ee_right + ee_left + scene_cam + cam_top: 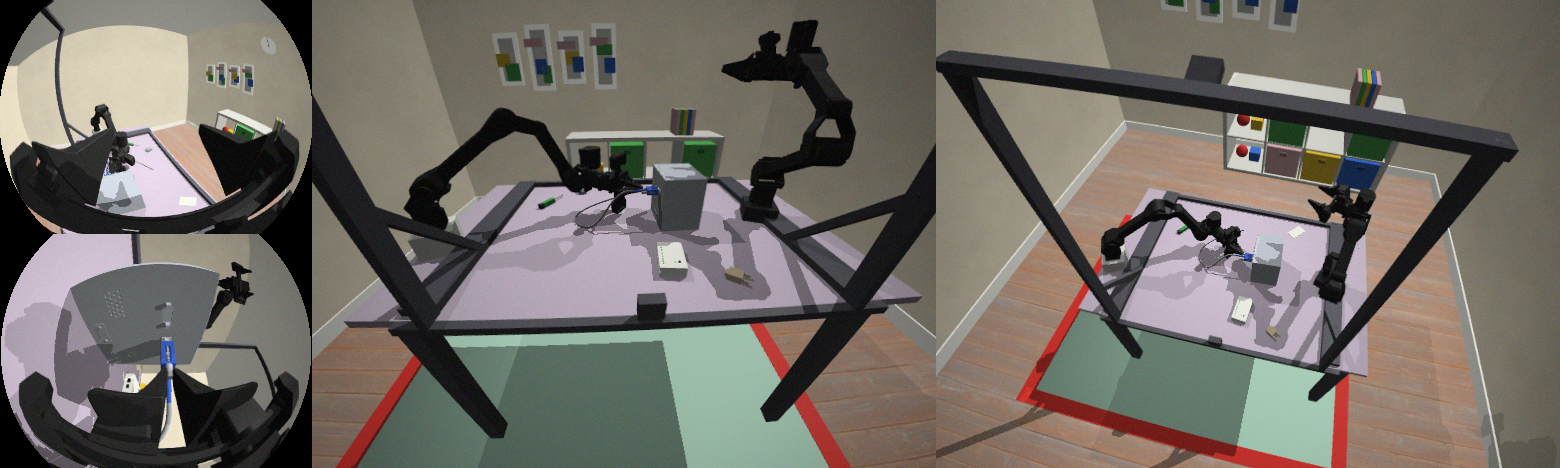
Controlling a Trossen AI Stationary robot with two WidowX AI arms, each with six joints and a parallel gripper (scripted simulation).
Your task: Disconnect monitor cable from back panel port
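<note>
Right now my left hand is 40 mm to the left of the blue plug and 40 mm past it. The rest, counted from my left hand: back panel (80 mm to the right, 30 mm below, 10 mm behind); then grey box (140 mm to the right, 30 mm below, 20 mm behind); then white device (240 mm behind, 100 mm below, 40 mm to the right).
</note>
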